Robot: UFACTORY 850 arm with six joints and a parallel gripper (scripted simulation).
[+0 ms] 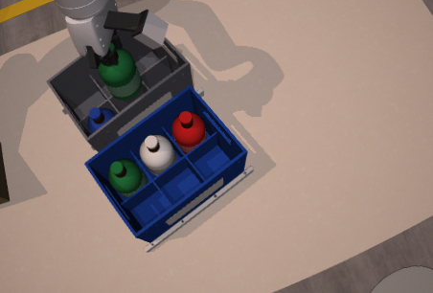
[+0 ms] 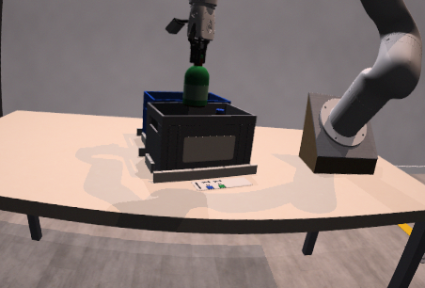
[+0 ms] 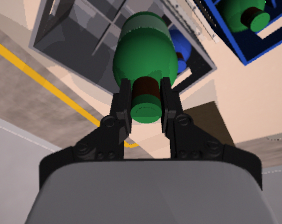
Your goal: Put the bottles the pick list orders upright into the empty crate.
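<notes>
The green-label bottle is 7 cm below my hand. From my hand the other things lie so: white bottle (13 cm to the right, 24 cm below); blue-label bottle (9 cm behind, 2 cm to the right, 24 cm below); grey crate (1 cm behind, 4 cm to the left, 24 cm below).
</notes>
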